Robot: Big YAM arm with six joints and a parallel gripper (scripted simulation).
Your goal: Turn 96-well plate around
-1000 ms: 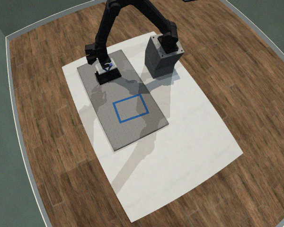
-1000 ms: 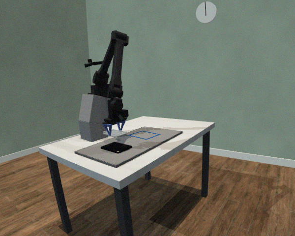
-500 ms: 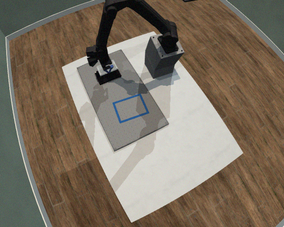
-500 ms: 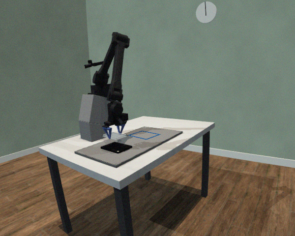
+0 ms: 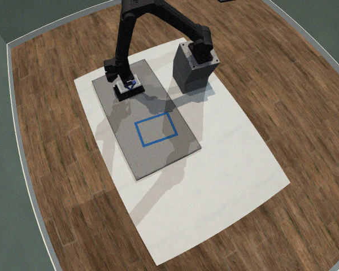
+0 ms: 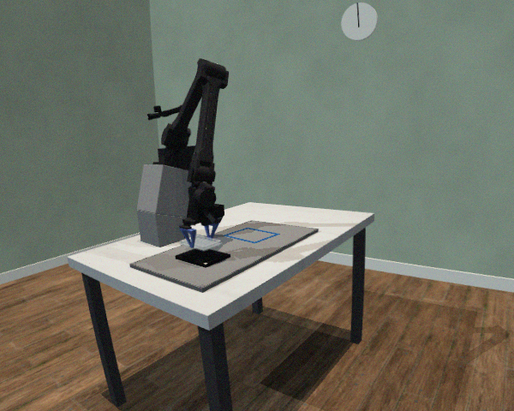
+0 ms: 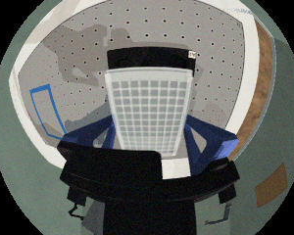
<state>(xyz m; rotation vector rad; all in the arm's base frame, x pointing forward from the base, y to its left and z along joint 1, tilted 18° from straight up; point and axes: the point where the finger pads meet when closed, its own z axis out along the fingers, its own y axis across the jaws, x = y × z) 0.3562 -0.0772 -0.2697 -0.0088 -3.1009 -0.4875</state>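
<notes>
The black plate nest N1 is 5 cm below my hand. Also, from my hand: white A1 mark: 8 cm ahead, 6 cm to the right, 5 cm below; then white 96-well plate: right at my hand.
</notes>
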